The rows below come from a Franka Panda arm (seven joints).
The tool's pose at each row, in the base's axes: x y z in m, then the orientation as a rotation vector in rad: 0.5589 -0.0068 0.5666 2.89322 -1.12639 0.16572; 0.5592 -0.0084 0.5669 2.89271 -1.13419 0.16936; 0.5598 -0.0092 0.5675 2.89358 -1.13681 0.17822; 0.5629 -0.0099 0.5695 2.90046 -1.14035 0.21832; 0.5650 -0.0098 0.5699 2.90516 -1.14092 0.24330; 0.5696 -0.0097 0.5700 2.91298 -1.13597 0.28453; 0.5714 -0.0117 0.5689 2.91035 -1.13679 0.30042; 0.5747 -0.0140 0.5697 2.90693 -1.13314 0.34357; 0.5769 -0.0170 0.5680 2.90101 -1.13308 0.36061
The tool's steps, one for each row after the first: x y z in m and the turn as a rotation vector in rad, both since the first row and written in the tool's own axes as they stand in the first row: 0.0013 0.0010 -0.0002 0.00293 0.00120 0.00496; 0.0024 0.0012 -0.0007 0.00699 0.00562 0.00653; 0.0053 -0.0004 -0.0023 0.02565 0.02554 0.00798; 0.0068 -0.0019 -0.0025 0.03735 0.03787 0.00781; 0.0102 -0.0051 -0.0022 0.05530 0.05877 0.00395; 0.0127 -0.0049 -0.0009 0.05831 0.06853 0.00517; 0.0167 -0.0054 -0.0012 0.06832 0.09432 0.00424; 0.0202 -0.0047 0.0009 0.06895 0.10606 0.00557
